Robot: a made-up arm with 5 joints.
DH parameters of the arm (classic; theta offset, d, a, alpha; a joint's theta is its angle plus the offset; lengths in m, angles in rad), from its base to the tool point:
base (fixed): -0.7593 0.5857 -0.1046 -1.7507
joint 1: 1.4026 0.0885 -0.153 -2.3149
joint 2: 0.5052 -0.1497 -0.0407 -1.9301
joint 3: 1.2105 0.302 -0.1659 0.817
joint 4: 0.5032 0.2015 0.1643 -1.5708
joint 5: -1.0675 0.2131 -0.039 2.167
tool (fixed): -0.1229 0.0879 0 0
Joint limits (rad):
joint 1: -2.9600..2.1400
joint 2: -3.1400..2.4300
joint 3: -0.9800..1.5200
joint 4: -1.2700..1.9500
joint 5: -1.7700..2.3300
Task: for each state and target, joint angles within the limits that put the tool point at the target. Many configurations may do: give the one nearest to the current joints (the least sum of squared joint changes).
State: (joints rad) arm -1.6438 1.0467 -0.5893 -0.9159 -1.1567
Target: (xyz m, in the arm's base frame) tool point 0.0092 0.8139 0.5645
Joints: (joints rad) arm -1.1851 1.7795 -0.7031 -0.4671 -1.1827
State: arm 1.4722 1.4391 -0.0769 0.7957 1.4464
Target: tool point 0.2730 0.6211 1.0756
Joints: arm 0.6865 2.0003 -0.1935 1.2395 1.2803
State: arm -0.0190 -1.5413 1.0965 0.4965 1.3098
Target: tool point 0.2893 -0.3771 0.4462
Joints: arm -0.2649 -1.2147 0.9785 0.4574 1.3012
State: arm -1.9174 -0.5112 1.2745 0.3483 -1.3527
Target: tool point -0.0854 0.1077 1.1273
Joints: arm -1.4402 -0.8564 1.3463 -0.3448 -1.5157
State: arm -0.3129 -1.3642 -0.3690 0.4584 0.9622
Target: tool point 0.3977 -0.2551 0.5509
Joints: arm -0.7740 -1.8808 -0.3470 0.0529 1.1307
